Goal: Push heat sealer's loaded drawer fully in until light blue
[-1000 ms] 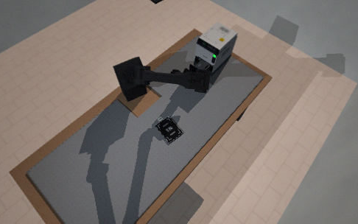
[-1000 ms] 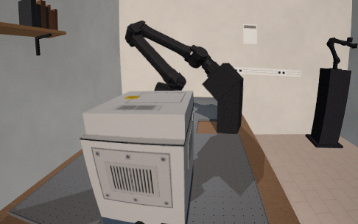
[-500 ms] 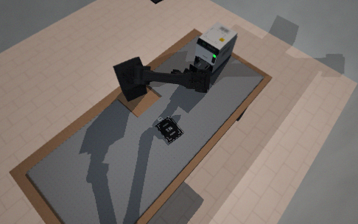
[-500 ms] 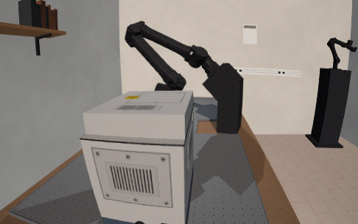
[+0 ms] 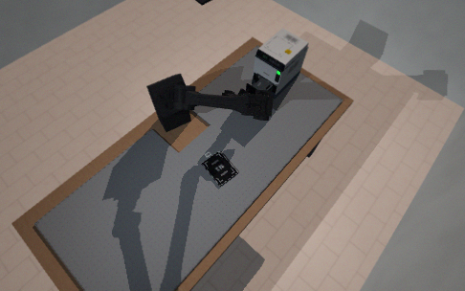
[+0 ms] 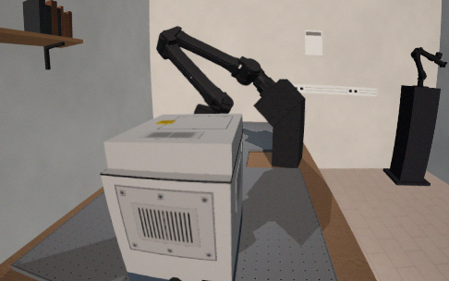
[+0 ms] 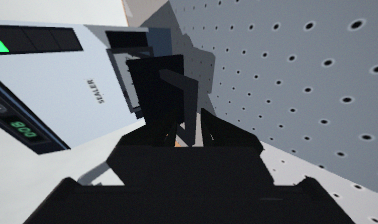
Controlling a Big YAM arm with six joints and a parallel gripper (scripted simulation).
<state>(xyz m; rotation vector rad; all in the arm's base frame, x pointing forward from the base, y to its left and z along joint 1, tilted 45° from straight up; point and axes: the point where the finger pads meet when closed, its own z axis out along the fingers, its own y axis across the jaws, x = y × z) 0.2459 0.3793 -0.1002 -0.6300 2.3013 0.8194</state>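
Now: the black sealer drawer 20 mm behind my hand, 120 mm to the left of it and 10 mm below it.
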